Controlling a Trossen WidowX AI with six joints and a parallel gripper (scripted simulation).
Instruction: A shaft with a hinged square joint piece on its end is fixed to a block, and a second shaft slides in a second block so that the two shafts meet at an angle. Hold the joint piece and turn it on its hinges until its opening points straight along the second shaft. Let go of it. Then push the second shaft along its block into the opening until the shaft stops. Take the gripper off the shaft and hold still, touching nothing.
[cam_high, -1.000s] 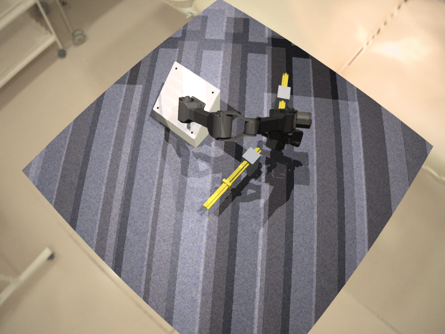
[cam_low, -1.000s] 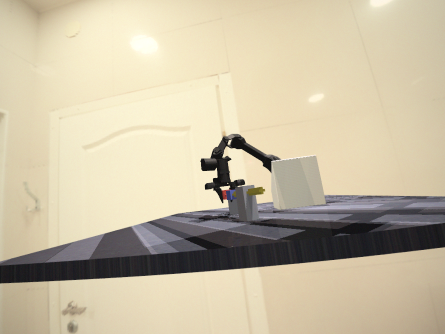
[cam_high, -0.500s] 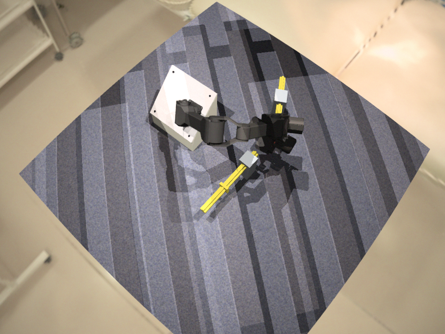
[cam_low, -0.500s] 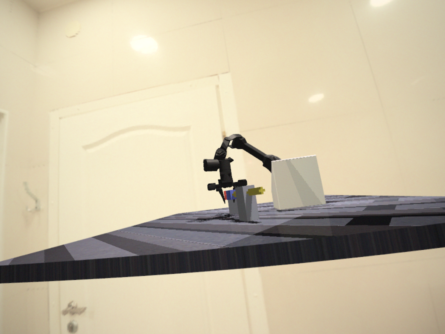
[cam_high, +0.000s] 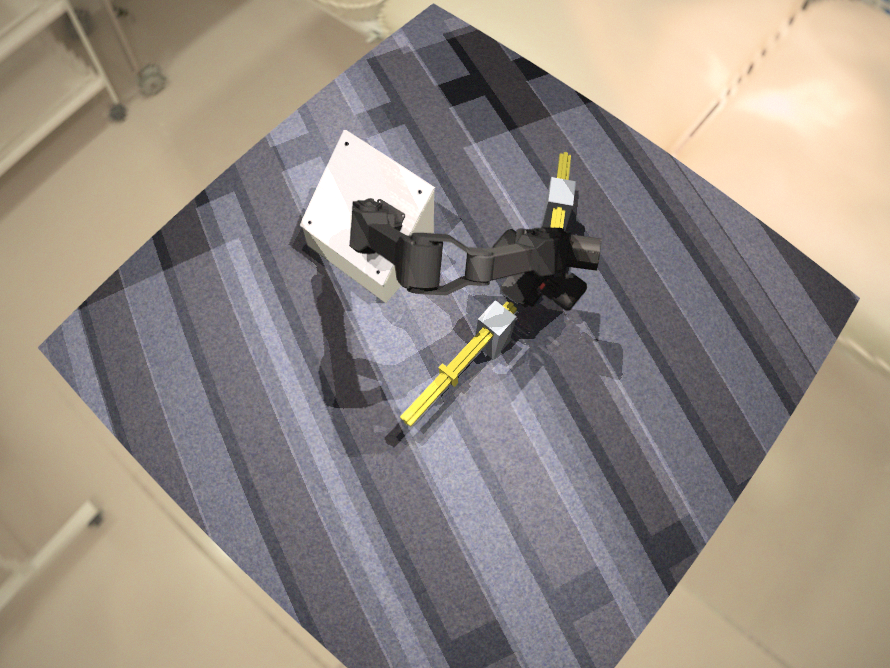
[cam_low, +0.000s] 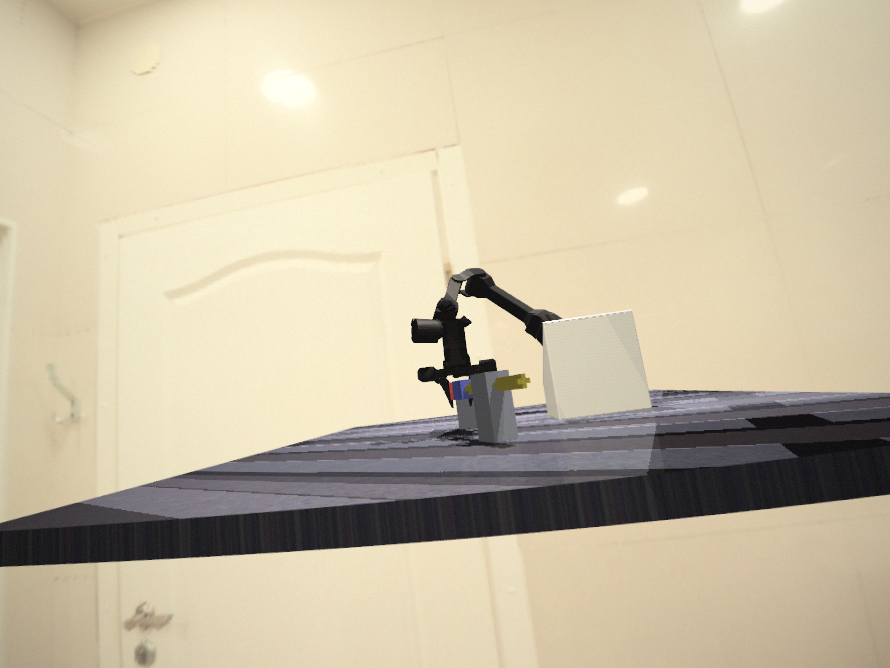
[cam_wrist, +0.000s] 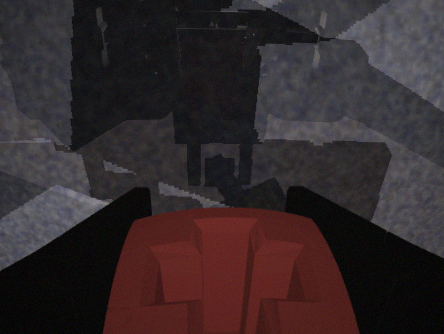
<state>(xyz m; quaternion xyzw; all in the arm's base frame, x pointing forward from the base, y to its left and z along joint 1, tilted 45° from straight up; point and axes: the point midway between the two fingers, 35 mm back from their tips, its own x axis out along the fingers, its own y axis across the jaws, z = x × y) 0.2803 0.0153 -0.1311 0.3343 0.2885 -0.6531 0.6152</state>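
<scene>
Now: gripper tip 4 cm below the red joint piece and 1 cm to the right of it.
</scene>
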